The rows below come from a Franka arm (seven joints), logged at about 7 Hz.
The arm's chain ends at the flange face. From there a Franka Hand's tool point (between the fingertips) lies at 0.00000 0.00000 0.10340 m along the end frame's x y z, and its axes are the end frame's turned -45 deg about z.
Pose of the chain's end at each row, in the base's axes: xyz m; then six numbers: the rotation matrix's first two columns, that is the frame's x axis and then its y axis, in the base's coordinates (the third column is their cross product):
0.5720, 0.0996, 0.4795, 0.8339, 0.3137, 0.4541, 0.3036, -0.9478, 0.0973
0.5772, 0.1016, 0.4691, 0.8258, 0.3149, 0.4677, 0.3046, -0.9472, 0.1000
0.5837, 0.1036, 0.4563, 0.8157, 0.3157, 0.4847, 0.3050, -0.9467, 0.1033
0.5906, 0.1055, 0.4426, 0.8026, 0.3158, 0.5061, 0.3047, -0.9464, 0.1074
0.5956, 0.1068, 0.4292, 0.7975, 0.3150, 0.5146, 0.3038, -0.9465, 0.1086
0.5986, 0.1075, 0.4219, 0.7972, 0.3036, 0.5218, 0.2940, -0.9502, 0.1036
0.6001, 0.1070, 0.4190, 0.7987, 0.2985, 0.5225, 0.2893, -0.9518, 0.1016
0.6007, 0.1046, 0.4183, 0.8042, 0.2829, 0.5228, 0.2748, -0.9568, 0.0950
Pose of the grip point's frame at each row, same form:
0.6197, 0.1055, 0.3879, 0.3750, 0.8920, 0.2523, 0.8043, -0.4484, 0.3899
0.6263, 0.1078, 0.3783, 0.3685, 0.8924, 0.2600, 0.7993, -0.4471, 0.4014
0.6345, 0.1102, 0.3665, 0.3611, 0.8927, 0.2697, 0.7925, -0.4462, 0.4158
0.6436, 0.1125, 0.3541, 0.3521, 0.8925, 0.2819, 0.7830, -0.4459, 0.4338
0.6495, 0.1140, 0.3413, 0.3491, 0.8920, 0.2871, 0.7787, -0.4465, 0.4407
0.6531, 0.1148, 0.3343, 0.3558, 0.8866, 0.2957, 0.7716, -0.4572, 0.4422
0.6547, 0.1142, 0.3315, 0.3602, 0.8841, 0.2976, 0.7693, -0.4620, 0.4413
0.6552, 0.1116, 0.3307, 0.3743, 0.8766, 0.3025, 0.7630, -0.4765, 0.4369

